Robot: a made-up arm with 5 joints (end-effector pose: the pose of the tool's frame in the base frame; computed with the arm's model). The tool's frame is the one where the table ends.
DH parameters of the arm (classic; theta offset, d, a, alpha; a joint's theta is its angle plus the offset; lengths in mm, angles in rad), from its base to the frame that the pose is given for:
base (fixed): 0 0 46 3.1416
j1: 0 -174 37 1.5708
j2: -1.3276 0 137 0
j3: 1.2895 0 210.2 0
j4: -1.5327 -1 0 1.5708
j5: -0.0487 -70 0 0
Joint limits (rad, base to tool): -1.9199..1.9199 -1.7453..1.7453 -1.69..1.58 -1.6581..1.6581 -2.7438..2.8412
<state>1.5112 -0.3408 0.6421 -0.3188 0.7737</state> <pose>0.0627 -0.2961 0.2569 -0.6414 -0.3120 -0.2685 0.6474</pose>
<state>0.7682 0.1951 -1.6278 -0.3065 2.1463</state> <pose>0.1204 -0.0733 0.5762 0.9870 0.1370 0.0519 0.0662</pose>
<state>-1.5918 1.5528 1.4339 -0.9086 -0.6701</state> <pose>0.0485 -0.0697 0.0419 -0.2296 0.1013 0.4092 0.8772</pose>
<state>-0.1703 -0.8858 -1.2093 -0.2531 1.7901</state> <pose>-0.1571 -0.0360 0.5114 0.6545 0.6543 0.3096 0.2186</pose>
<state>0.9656 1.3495 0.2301 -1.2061 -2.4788</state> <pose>0.1847 -0.2023 -0.0647 -0.3967 0.4002 0.8134 0.1444</pose>
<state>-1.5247 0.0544 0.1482 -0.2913 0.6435</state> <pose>0.0633 0.3538 0.2768 0.3308 -0.6594 0.5888 0.3302</pose>
